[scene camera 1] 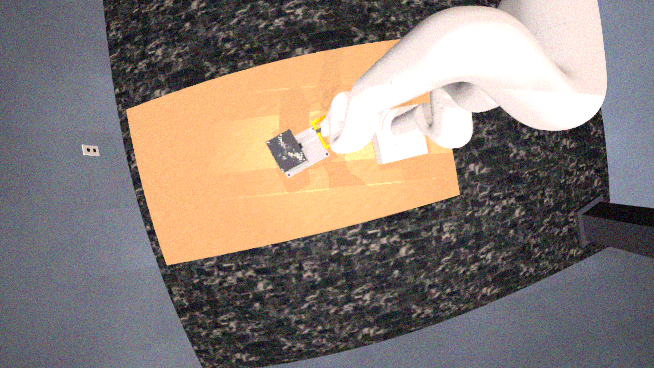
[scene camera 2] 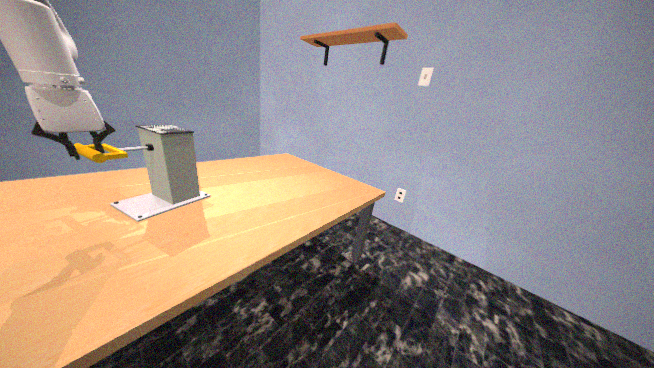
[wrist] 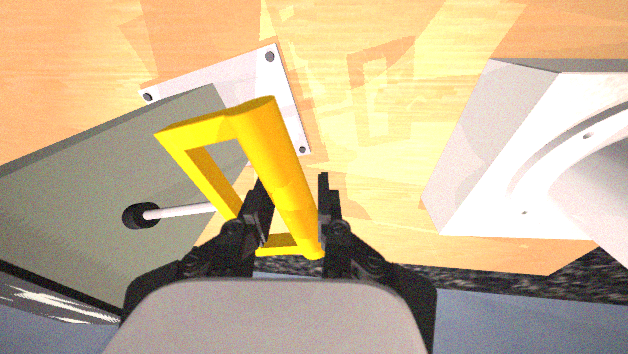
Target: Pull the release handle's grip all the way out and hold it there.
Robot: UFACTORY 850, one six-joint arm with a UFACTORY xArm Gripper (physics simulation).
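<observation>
There's my gripper (wrist: 295,186), which I can see, and there's a base plate (scene camera 2: 139,208), and the base plate also shows in scene camera 1 (scene camera 1: 314,151).
</observation>
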